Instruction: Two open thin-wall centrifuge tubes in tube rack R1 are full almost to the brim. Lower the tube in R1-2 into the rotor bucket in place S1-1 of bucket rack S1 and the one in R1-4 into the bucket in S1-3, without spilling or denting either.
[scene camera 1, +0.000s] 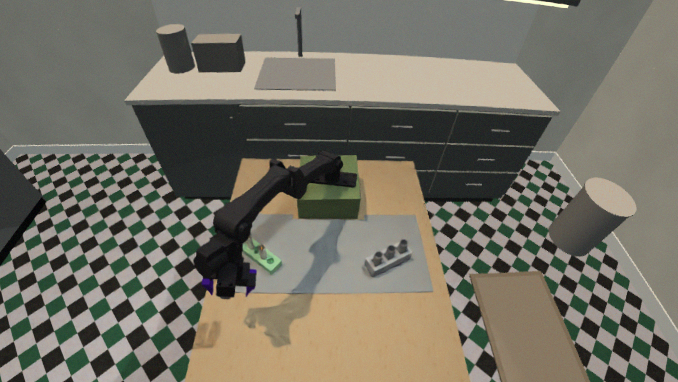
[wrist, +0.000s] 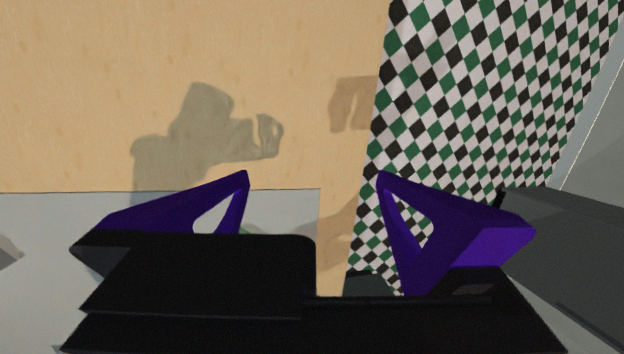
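Where they show: gripper, fingertip midpoint: (wrist: 312, 177); arm's base, link origin: (scene camera 1: 332, 178).
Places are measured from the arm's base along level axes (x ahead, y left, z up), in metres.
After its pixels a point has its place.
The green tube rack (scene camera 1: 272, 266) {x 0.382, y -0.155, z -0.094 m} lies at the left of the grey mat, partly hidden by the arm. A small tube (scene camera 1: 262, 252) {x 0.361, y -0.191, z -0.044 m} with an orange-brown top stands in it; another pale tube shows partly beside the arm. Which places they occupy I cannot tell. The light grey bucket rack (scene camera 1: 370, 270) {x 0.334, y 0.195, z -0.106 m} stands at the right of the mat and holds three grey buckets (scene camera 1: 377, 258) {x 0.323, y 0.210, z -0.035 m} (scene camera 1: 390, 251) {x 0.289, y 0.254, z -0.032 m} (scene camera 1: 403, 245) {x 0.257, y 0.300, z -0.032 m}. My gripper (scene camera 1: 229, 287) {x 0.564, y -0.215, z 0.047 m} (wrist: 312, 177) {x 0.564, y -0.215, z 0.047 m} is open and empty, with purple fingers, above the table's left edge, in front of and left of the green rack.
The grey mat (scene camera 1: 330, 280) {x 0.386, y 0.057, z -0.124 m} (wrist: 285, 205) {x 0.452, y -0.229, z -0.124 m} lies on the wooden table (scene camera 1: 350, 340) {x 0.584, y 0.152, z -0.127 m} (wrist: 150, 45) {x 0.649, y -0.020, z -0.127 m}. A green block (scene camera 1: 328, 207) {x 0.109, y 0.003, z -0.054 m} under the arm's base stands behind the mat. A counter (scene camera 1: 425, 80) with a sink stands behind the table. Checkered floor shows beyond the table's left edge.
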